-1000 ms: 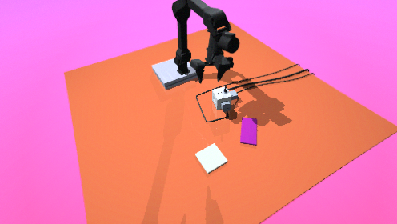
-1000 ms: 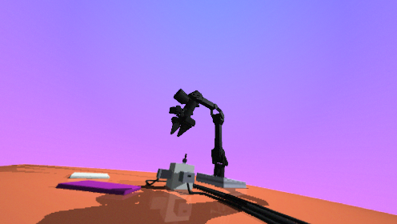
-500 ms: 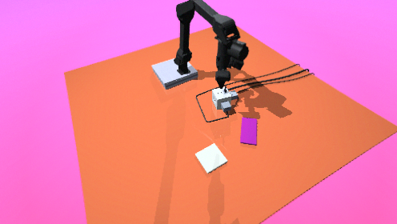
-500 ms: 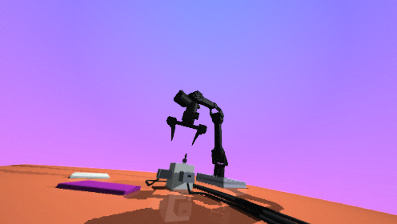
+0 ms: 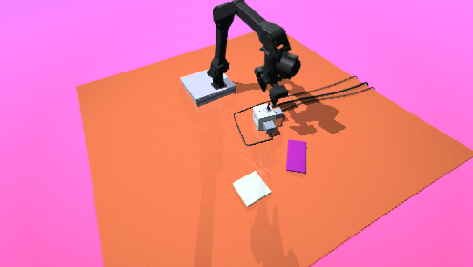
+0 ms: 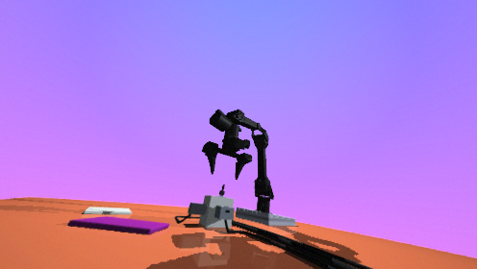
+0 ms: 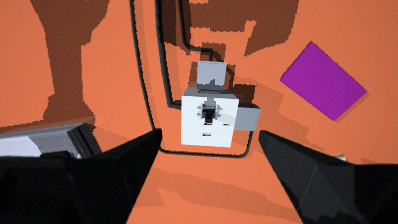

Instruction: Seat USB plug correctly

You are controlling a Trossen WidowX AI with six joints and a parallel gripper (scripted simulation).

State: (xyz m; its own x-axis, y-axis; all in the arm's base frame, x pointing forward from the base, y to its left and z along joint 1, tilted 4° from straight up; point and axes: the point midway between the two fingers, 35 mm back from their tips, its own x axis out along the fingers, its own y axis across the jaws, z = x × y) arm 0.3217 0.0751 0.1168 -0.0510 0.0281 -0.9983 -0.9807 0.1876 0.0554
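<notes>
Now: gripper tip 40 mm above the dark USB plug. The rest, counted from my gripper tip: white flat slab: 240 mm to the right, 240 mm ahead, 130 mm below; then purple flat slab: 220 mm ahead, 130 mm below, 10 mm to the right.
</notes>
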